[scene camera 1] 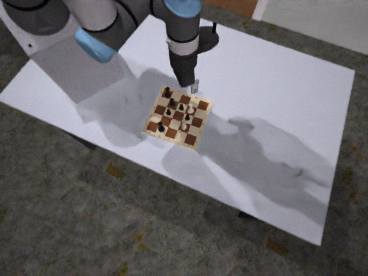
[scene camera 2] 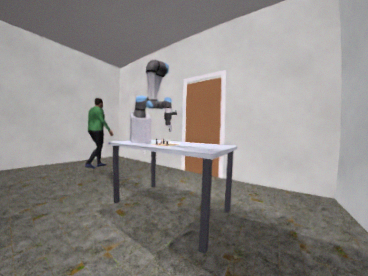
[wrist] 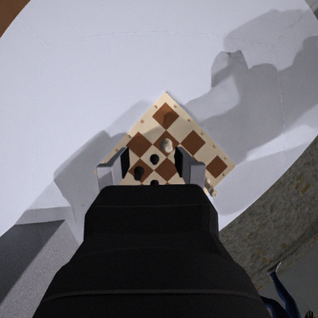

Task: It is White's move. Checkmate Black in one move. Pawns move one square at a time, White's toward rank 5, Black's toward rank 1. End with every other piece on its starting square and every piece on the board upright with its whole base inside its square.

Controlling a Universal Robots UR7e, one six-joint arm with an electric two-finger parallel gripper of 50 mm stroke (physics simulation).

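Places are measured from the arm's base along level axes (x left, y ahead, z down), in centimetres.
Pixels of known places: gripper, between the fingertips: (scene camera 1: 190, 85) (scene camera 2: 170, 131); arm's base, origin of its link: (scene camera 1: 39, 7) (scene camera 2: 139, 116).
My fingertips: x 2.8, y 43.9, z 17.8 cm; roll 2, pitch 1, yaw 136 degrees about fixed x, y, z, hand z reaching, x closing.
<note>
Ahead of a thing's pixels: the offset from my fingertips to its top centre. Level surfaces: height alone.
The chessboard @[dz +13.1, dx -6.3, dy -2.3 cm] (scene camera 1: 190, 140) (wrist: 192, 142) lies on the table with black and white pieces standing on it. White pieces stand in scene camera 1: one @[dz +7.8, dx -2.4, dy +1.3 cm] (scene camera 1: 190, 108) toward the arm side, another @[dz +9.8, dx -10.0, dy +1.3 cm] (scene camera 1: 184, 127), and a faint one @[dz +6.8, dx -14.3, dy +1.2 cm] (scene camera 1: 179, 135) near the front edge. Several black pieces stand around them, including a tall one @[dz +6.8, dx -13.7, dy -6.4 cm] (scene camera 1: 161, 127) and a corner one @[dz +7.8, dx +1.0, dy -9.5 cm] (scene camera 1: 167, 92). My gripper (scene camera 1: 194, 86) (scene camera 2: 170, 129) (wrist: 151, 156) is open and empty, high above the board. In the wrist view a white piece (wrist: 166, 145) and a black piece (wrist: 154, 159) show below the fingers; the gripper body hides part of the board.
The white table @[dz +13.7 cm] (scene camera 1: 280, 100) (scene camera 2: 220, 148) carries the arm's grey pedestal (scene camera 1: 77, 72) (scene camera 2: 140, 129) to one side of the board. Arm shadows fall across the table and board. A person in green (scene camera 2: 97, 122) stands behind the table, away from it.
</note>
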